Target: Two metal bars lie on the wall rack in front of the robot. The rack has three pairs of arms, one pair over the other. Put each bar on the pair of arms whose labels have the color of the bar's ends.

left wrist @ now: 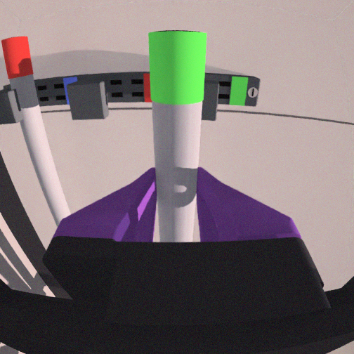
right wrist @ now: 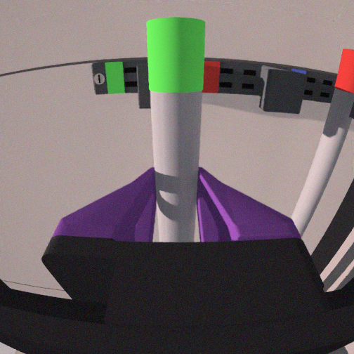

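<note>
The green-ended bar (left wrist: 177, 67) (right wrist: 176, 55) is grey-white and is held near both ends, away from the wall. My left gripper (left wrist: 176, 175) and my right gripper (right wrist: 176, 175) are shut on it. In both views its end overlaps the rack arm (left wrist: 210, 100) (right wrist: 143, 87) nearest the green label (left wrist: 239, 91) (right wrist: 114, 78); I cannot tell if they touch. The red-ended bar (left wrist: 17, 57) (right wrist: 347, 70) is at the opposite side of the rack, by the farthest arm (left wrist: 7, 107) in the left wrist view. Red labels (left wrist: 147, 88) (right wrist: 211, 77) and blue labels (left wrist: 69, 90) (right wrist: 299, 72) show partly.
The dark wall rack (left wrist: 126, 89) (right wrist: 238, 78) has slotted rails with screws near their green-labelled ends. Its middle arm (left wrist: 87, 102) (right wrist: 282, 92) juts out between the two bars. Dark arm parts show at the lower left of the left wrist view and lower right of the right wrist view.
</note>
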